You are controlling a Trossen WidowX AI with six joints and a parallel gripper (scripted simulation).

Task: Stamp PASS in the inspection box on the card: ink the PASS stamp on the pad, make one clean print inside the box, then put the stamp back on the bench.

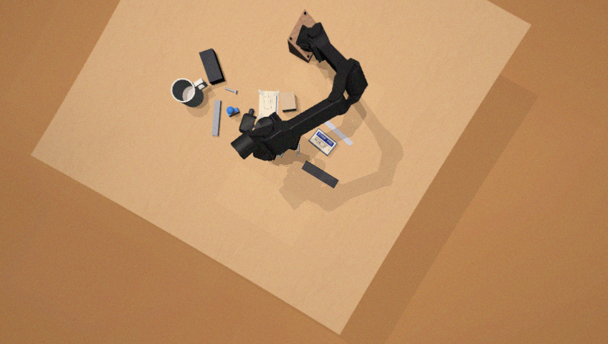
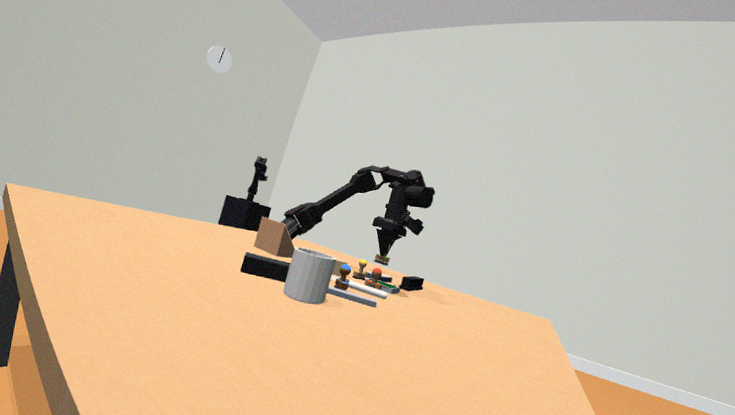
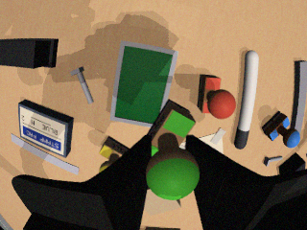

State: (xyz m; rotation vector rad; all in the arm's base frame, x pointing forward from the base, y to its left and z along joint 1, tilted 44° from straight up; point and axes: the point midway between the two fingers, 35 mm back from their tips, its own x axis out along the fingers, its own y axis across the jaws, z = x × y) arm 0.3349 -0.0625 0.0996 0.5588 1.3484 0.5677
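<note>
Now: the white card 10 cm behind my gripper tip, 7 cm to the right of it and 10 cm below it. From my gripper tip the other things lie so: green ink pad: 2 cm ahead, 2 cm to the left, 9 cm below; green-knobbed stamp: right at my gripper tip; red stamp: 1 cm ahead, 5 cm to the right, 8 cm below.
</note>
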